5 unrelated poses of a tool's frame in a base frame.
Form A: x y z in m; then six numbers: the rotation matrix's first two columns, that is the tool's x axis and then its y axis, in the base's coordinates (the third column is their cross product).
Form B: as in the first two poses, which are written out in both.
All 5 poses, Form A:
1: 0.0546 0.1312 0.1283 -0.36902 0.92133 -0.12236 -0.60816 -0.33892 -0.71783
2: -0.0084 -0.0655 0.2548 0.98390 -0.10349 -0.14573 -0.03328 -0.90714 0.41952
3: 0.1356 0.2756 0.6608 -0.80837 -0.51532 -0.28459 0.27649 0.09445 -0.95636
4: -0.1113 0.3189 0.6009 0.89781 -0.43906 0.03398 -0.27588 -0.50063 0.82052
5: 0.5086 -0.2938 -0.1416 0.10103 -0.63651 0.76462 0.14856 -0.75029 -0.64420
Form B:
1:
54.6 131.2 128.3
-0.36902 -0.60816 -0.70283
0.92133 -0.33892 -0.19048
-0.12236 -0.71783 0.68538

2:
-8.4 -65.5 254.8
0.98390 -0.03328 -0.17561
-0.10349 -0.90714 -0.40792
-0.14573 0.41952 -0.89598

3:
135.6 275.6 660.8
-0.80837 0.27649 0.51971
-0.51532 0.09445 -0.85178
-0.28459 -0.95636 0.06613

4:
-111.3 318.9 600.9
0.89781 -0.27588 -0.34325
-0.43906 -0.50063 -0.74605
0.03398 0.82052 -0.57060

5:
508.6 -293.8 -141.6
0.10103 0.14856 0.98373
-0.63651 -0.75029 0.17868
0.76462 -0.64420 0.01876

